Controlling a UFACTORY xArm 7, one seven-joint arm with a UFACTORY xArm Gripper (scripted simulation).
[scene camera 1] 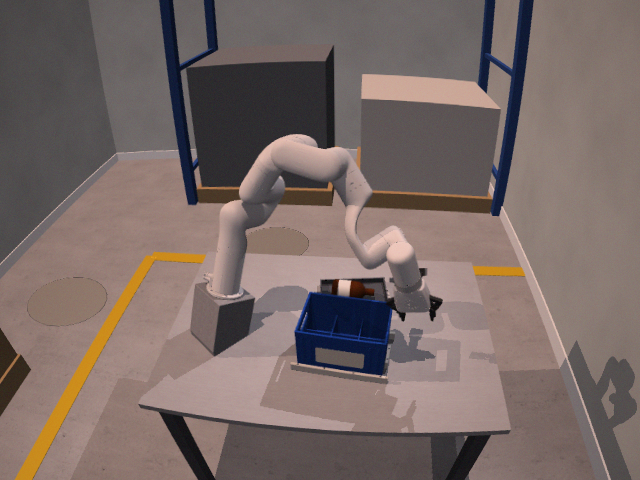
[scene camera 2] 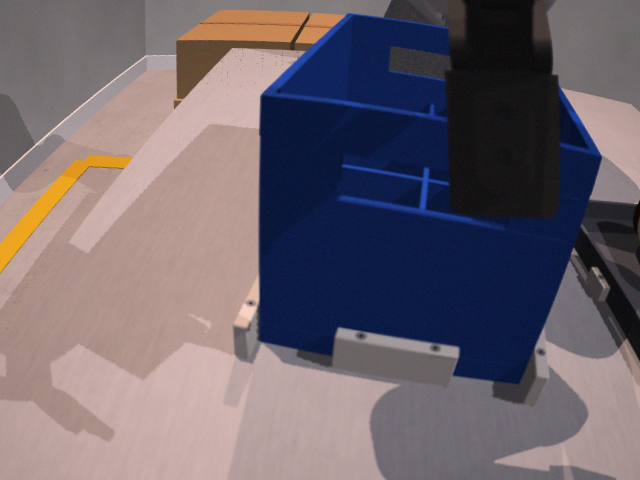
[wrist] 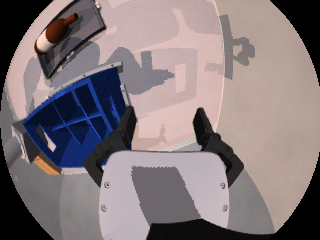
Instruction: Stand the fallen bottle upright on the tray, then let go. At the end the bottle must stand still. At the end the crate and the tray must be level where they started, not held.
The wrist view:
my gripper: 165,113
blue crate: 104,92
brown bottle: 58,29
